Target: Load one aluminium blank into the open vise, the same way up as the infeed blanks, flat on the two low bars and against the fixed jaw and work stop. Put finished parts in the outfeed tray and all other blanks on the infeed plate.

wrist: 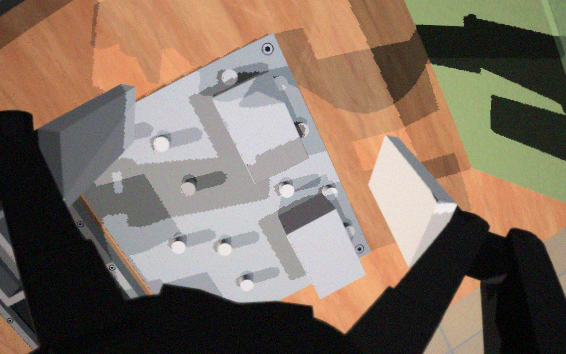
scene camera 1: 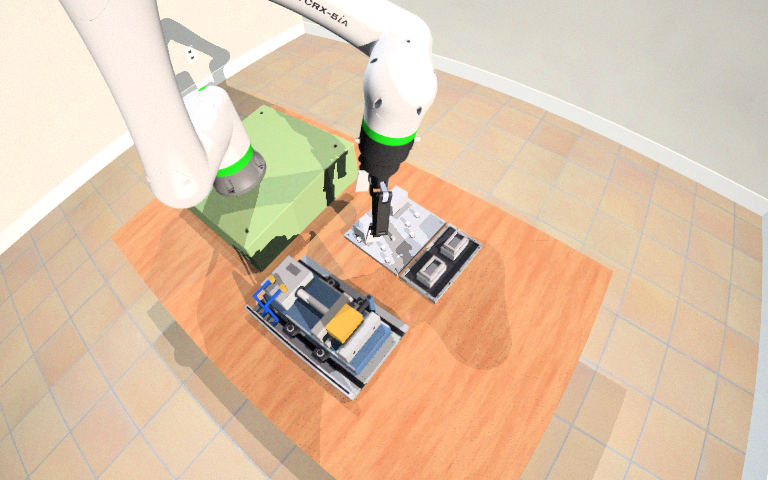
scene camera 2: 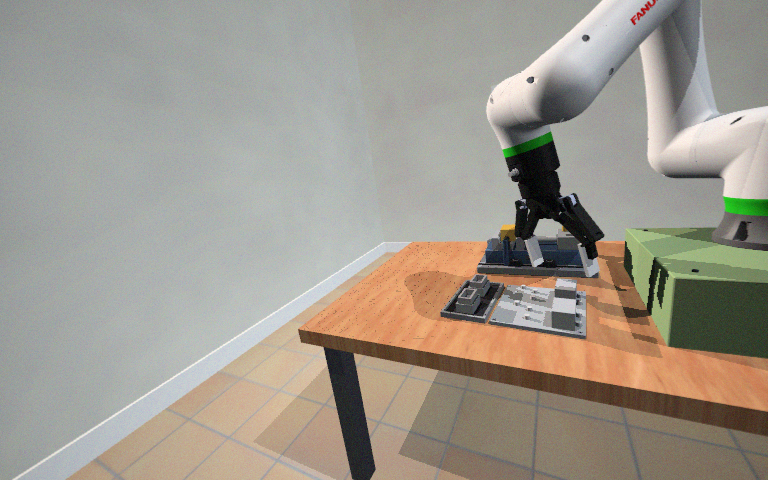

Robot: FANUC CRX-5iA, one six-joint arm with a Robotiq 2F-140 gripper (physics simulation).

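Places are measured from the arm's base along level axes (x ahead, y left, z up), in centimetres.
Where they show: gripper, between the fingertips: (wrist: 258, 137) (scene camera 1: 366, 214) (scene camera 2: 563, 268); arm's base, origin of its link: (scene camera 1: 239, 174) (scene camera 2: 767, 241).
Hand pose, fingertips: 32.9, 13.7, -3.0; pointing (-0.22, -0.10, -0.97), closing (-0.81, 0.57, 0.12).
Observation:
Each offset is from my fingertips to the top centre of the thing, as dx, dy, dz. "spot": to the spot under its first point.
My gripper (scene camera 1: 367, 208) (scene camera 2: 562, 263) (wrist: 258, 137) is wide open and empty above the infeed plate {+4.0, +5.0, -7.1} (scene camera 1: 399, 263) (scene camera 2: 509, 321) (wrist: 250, 55). Two light grey blanks are on the plate's base side: one blank {-1.0, +10.4, -3.5} (scene camera 1: 398, 198) (scene camera 2: 563, 314) and another blank {-0.6, +0.3, -3.5} (scene camera 1: 361, 228) (scene camera 2: 565, 288). In the wrist view, an upper blank (wrist: 267, 125) and a lower blank (wrist: 325, 252) sit beside white pegs, apart from the fingers. The vise {+9.4, -22.9, +2.0} (scene camera 1: 368, 362) (scene camera 2: 526, 270) has a yellow block {+16.1, -21.8, +3.7} (scene camera 1: 344, 323) (scene camera 2: 507, 231) near its jaw end. I cannot make out the low bars or work stop.
The dark outfeed tray (scene camera 1: 416, 291) (scene camera 2: 464, 318) adjoins the infeed plate and holds two hollow grey parts {spot: +18.6, +0.8, -5.2} (scene camera 1: 431, 270) {spot: +18.4, +9.7, -5.2} (scene camera 1: 454, 244) (scene camera 2: 468, 300) (scene camera 2: 479, 282). The green robot base (scene camera 1: 283, 169) (scene camera 2: 713, 316) stands close by. Blue pipes (scene camera 1: 270, 305) rise at one vise end.

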